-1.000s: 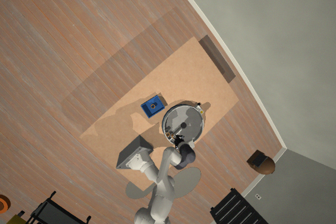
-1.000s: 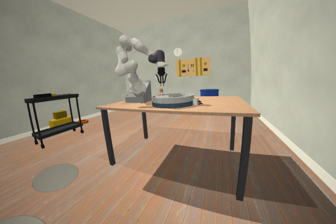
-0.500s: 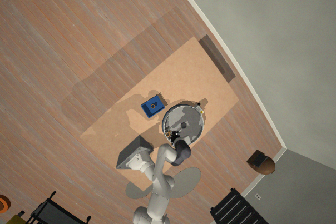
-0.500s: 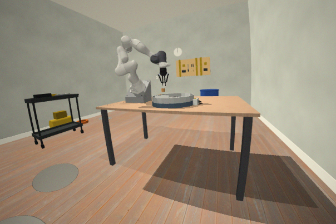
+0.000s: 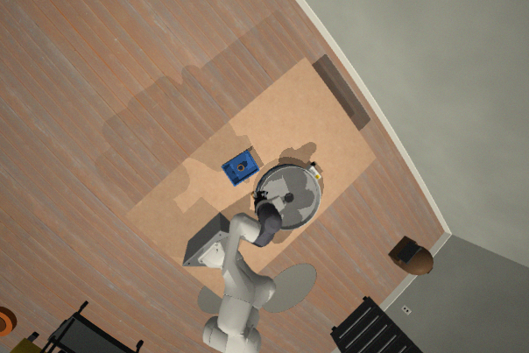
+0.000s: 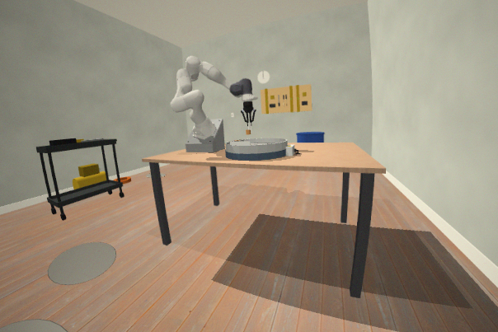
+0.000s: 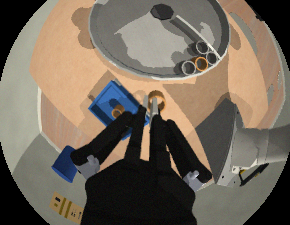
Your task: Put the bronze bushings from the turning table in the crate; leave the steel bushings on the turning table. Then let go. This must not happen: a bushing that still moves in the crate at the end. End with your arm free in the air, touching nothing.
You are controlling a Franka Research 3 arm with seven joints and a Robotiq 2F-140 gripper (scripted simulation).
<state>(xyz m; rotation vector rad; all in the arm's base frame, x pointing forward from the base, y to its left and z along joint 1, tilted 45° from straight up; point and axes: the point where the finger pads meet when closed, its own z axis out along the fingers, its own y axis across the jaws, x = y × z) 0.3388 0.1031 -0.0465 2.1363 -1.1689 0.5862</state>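
Right now the blue crate is 2 cm ahead of my hand, 15 cm to the left of it and 16 cm below it. Round my hand: grey turning table 14 cm ahead, 20 cm to the right, 13 cm below.
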